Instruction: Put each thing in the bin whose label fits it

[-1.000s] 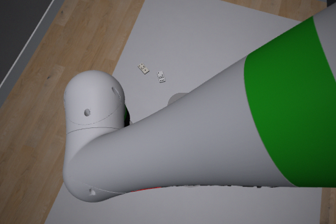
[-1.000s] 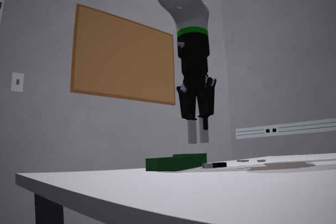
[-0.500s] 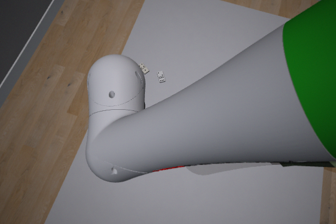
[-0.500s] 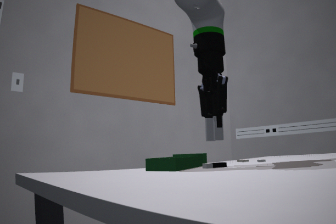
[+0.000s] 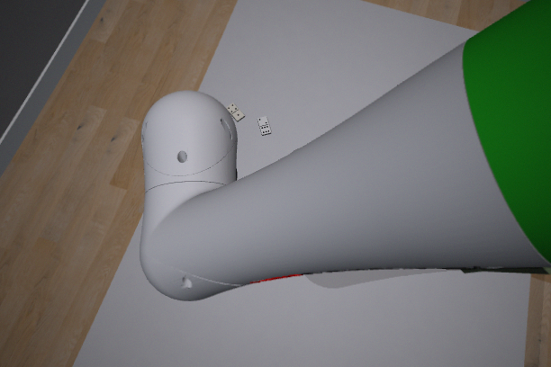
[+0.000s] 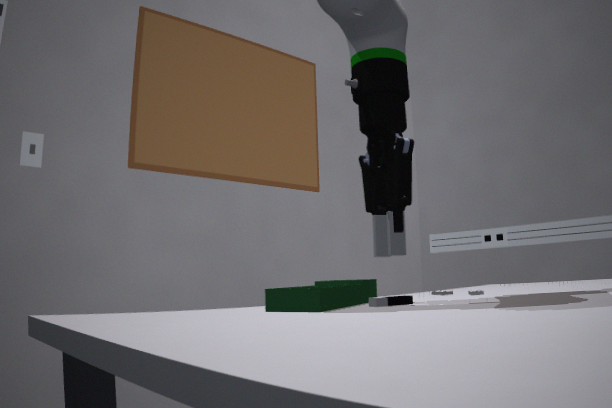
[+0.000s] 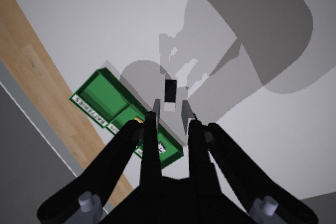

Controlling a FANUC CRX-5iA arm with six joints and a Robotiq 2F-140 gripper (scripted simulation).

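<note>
Right now the black-and-white eraser is 10 cm below my hand and 1 cm to the left of it. From my hand the other things lie so: brass bolt (9 cm below, 8 cm ahead, 3 cm to the left); then black nut (10 cm below, 10 cm ahead, 2 cm to the left); then grey sharpener (11 cm to the left, 9 cm below, 8 cm ahead).
</note>
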